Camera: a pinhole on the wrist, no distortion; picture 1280 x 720 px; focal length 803.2 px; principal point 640.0 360.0 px. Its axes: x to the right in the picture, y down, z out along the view. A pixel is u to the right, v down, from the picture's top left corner.
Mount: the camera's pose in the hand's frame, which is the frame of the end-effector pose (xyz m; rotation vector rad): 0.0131 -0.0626 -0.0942 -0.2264 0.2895 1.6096
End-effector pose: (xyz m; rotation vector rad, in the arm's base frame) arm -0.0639 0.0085 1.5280 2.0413 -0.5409 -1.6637
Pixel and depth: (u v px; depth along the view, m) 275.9 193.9 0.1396
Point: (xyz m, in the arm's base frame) -0.1083 0.0377 1.4347
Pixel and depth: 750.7 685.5 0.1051
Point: -0.0715 0.0375 1.5396
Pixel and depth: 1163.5 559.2 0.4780
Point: -0.3519 -0.2681 1.7867
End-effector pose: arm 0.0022 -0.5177 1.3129 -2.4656 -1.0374 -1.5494
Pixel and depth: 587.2 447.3 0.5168
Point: 0.3533 -0.4300 1.1098
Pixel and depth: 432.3 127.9 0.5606
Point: 0.4216 -0.2276 1.2371
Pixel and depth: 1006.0 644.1 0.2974
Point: 0.1815 -0.6288 1.2109
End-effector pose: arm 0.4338 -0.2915 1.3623 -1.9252 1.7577 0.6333
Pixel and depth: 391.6 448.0 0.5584
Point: 0.4660 0.0298 0.9867
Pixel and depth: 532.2 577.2 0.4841
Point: 0.3884 0.0233 1.1129
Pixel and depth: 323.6 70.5 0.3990
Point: 0.5139 -0.2257 0.9969
